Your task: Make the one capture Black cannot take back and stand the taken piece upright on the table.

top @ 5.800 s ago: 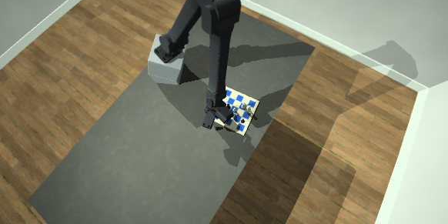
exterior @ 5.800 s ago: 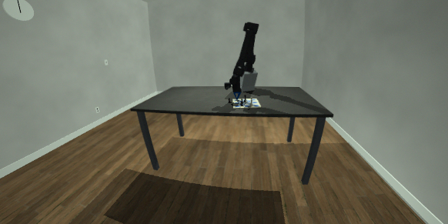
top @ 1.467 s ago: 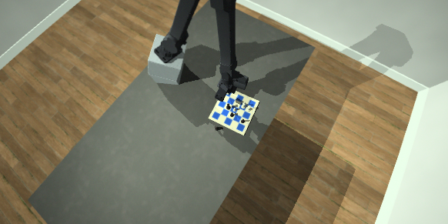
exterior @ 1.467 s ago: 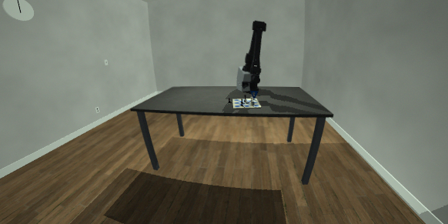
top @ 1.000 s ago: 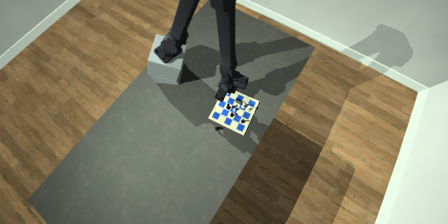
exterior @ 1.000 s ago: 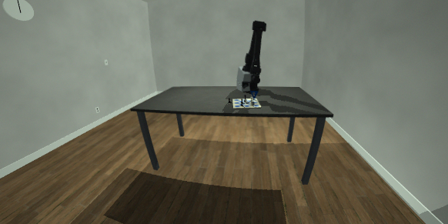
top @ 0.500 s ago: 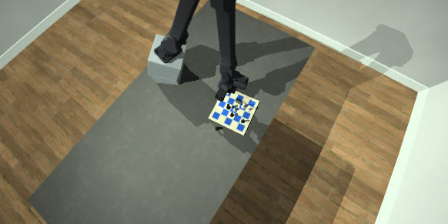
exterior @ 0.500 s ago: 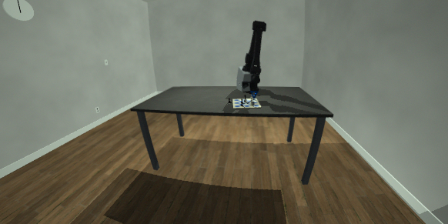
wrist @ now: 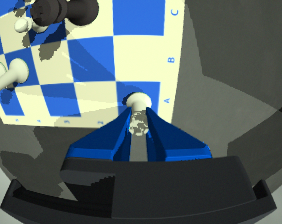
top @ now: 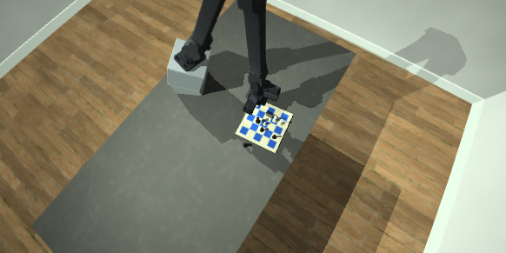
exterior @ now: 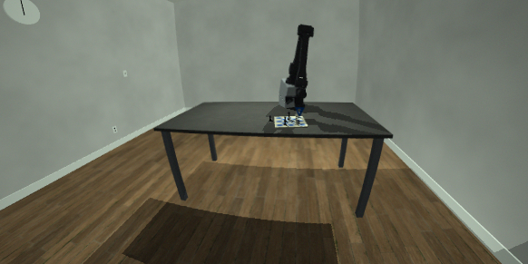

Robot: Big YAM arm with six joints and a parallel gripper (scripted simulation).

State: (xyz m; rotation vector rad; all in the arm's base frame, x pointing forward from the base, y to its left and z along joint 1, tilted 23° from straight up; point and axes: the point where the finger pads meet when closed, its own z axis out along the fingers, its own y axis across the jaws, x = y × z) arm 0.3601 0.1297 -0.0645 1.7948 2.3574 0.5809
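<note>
My gripper is now right at the white piece. Round my hand: black piece (10 cm ahead, 20 cm to the right, 1 cm below); then cream chessboard (10 cm ahead, 5 cm to the right, 3 cm below).
</note>
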